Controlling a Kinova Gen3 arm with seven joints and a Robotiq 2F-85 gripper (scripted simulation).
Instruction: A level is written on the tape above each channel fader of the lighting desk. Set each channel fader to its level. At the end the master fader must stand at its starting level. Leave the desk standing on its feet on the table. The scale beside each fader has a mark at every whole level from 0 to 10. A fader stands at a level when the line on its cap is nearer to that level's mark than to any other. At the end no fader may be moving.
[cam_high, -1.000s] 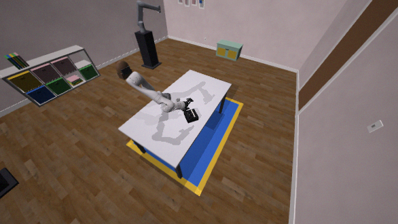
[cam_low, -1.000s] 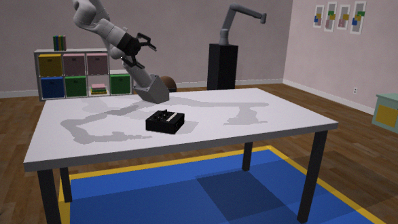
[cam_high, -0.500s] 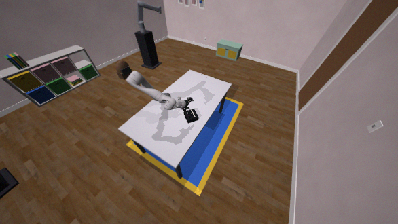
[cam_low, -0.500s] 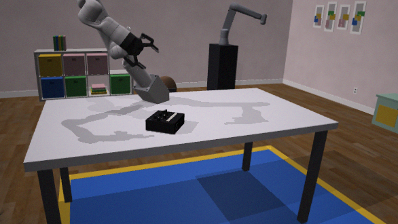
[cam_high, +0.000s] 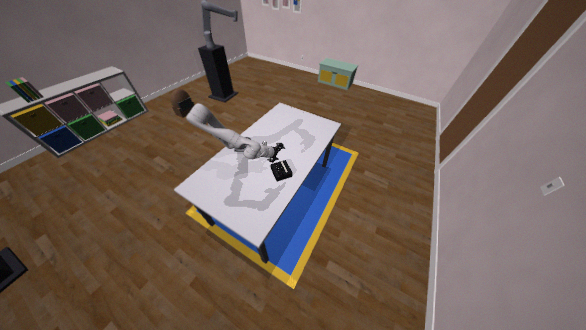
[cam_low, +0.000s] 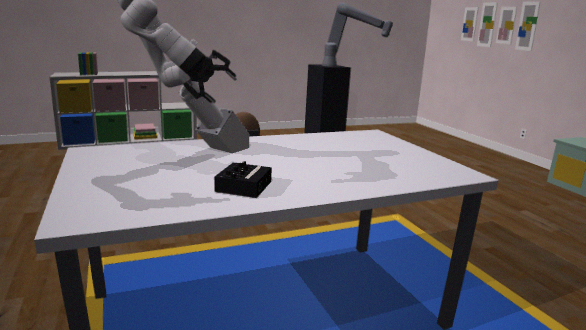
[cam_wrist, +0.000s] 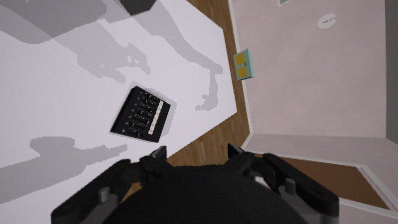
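Right now the master fader cap is 270 mm below my hand and 30 mm to the left of it.
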